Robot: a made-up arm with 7 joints. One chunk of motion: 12 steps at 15 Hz.
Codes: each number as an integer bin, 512 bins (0 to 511) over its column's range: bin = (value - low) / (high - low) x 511, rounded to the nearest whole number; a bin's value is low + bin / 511 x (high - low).
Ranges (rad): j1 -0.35..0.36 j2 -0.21..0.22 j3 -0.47..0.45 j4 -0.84..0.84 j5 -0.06..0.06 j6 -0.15..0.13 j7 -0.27..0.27
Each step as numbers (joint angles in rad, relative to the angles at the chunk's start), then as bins.
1 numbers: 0.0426 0.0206 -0.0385 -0.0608 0.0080 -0.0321 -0.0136
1 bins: 283 274 240 237 290 215 243
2 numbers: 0.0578 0.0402 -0.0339 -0.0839 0.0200 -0.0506 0.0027
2 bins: 294 297 242 230 341 181 258
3 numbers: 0.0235 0.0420 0.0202 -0.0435 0.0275 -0.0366 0.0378
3 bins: 269 299 272 242 373 207 291
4 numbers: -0.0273 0.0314 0.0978 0.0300 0.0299 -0.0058 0.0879
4 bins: 232 287 315 265 383 263 339
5 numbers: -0.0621 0.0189 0.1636 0.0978 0.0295 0.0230 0.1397
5 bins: 207 272 352 285 381 316 388
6 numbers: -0.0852 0.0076 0.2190 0.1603 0.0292 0.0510 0.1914
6 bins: 191 259 383 304 380 367 437
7 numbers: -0.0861 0.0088 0.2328 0.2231 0.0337 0.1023 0.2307
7 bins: 190 260 390 323 399 460 474
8 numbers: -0.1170 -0.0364 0.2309 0.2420 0.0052 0.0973 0.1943
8 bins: 168 206 389 329 278 451 439
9 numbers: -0.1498 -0.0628 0.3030 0.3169 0.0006 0.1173 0.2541
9 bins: 144 175 429 352 258 488 496
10 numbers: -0.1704 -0.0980 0.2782 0.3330 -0.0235 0.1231 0.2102
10 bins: 129 133 416 357 155 498 454
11 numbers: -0.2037 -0.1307 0.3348 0.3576 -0.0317 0.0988 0.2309
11 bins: 105 94 447 364 121 454 474
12 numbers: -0.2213 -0.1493 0.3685 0.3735 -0.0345 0.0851 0.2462
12 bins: 93 72 466 369 109 429 488
